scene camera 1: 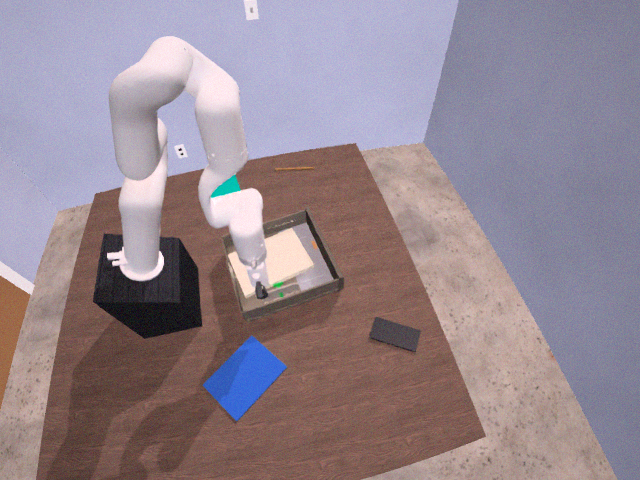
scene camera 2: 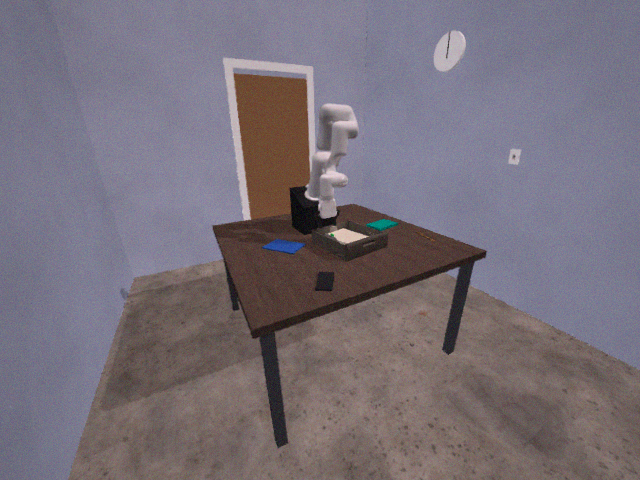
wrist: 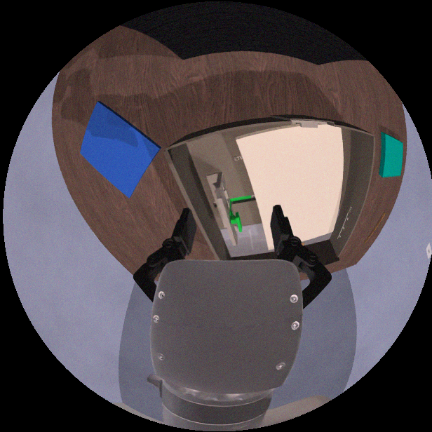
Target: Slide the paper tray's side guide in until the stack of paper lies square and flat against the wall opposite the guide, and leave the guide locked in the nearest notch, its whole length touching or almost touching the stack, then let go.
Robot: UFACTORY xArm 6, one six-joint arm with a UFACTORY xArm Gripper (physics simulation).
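Places are measured from the arm's base along level axes (x back, y right, z up), in centimetres.
Where they show: gripper, between the fingertips: point(scene camera 1: 260, 283) point(scene camera 2: 327, 226); arm's base, origin of its link: point(scene camera 1: 141, 262) point(scene camera 2: 313, 195).
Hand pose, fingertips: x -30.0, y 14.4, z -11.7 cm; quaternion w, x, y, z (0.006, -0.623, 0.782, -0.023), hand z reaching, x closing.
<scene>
Things, the pixels of their centre, and the offset from my fingertips.
- dark paper tray, middle of its body: point(scene camera 1: 279, 261) point(scene camera 2: 348, 237) dx -8.8, dy -8.8, dz -6.7 cm
- paper, middle of its body: point(scene camera 1: 270, 261) point(scene camera 2: 348, 238) dx -6.1, dy -11.6, dz -8.5 cm
- blue pad, middle of its body: point(scene camera 1: 244, 376) point(scene camera 2: 284, 246) dx +15.3, dy +20.8, dz -11.1 cm
- teal block, middle of its body: point(scene camera 1: 226, 194) point(scene camera 2: 382, 224) dx -0.8, dy -52.0, dz -10.6 cm
- dark block, middle of its body: point(scene camera 1: 395, 334) point(scene camera 2: 325, 280) dx -31.2, dy +28.9, dz -11.1 cm
- pencil, middle of its body: point(scene camera 1: 294, 168) point(scene camera 2: 425, 236) dx -33.2, dy -53.8, dz -11.2 cm
The dark paper tray point(scene camera 1: 294, 303) point(scene camera 2: 364, 249) point(wrist: 361, 170) stands on the table. The cream stack of paper point(scene camera 1: 292, 253) point(scene camera 2: 347, 236) point(wrist: 300, 175) lies in it, looks slightly turned, and is near the wall on the right of the wrist view. The grey side guide point(wrist: 224, 215) stands near the opposite wall, with a gap to the stack. Its green handle point(scene camera 1: 278, 284) point(wrist: 236, 221) points toward the paper. My gripper point(scene camera 1: 261, 290) point(wrist: 232, 215) is open and empty above the tray, its fingers on either side of the guide in the wrist view. The notches cannot be made out.
A blue pad point(scene camera 1: 245, 379) point(scene camera 2: 283, 246) point(wrist: 120, 150) lies beside the tray on the guide's side. A teal block point(scene camera 1: 227, 187) point(scene camera 2: 382, 224) point(wrist: 391, 155) lies beyond the opposite wall. A dark block point(scene camera 1: 395, 334) point(scene camera 2: 325, 281) and a pencil point(scene camera 1: 294, 168) point(scene camera 2: 426, 236) lie farther off.
</scene>
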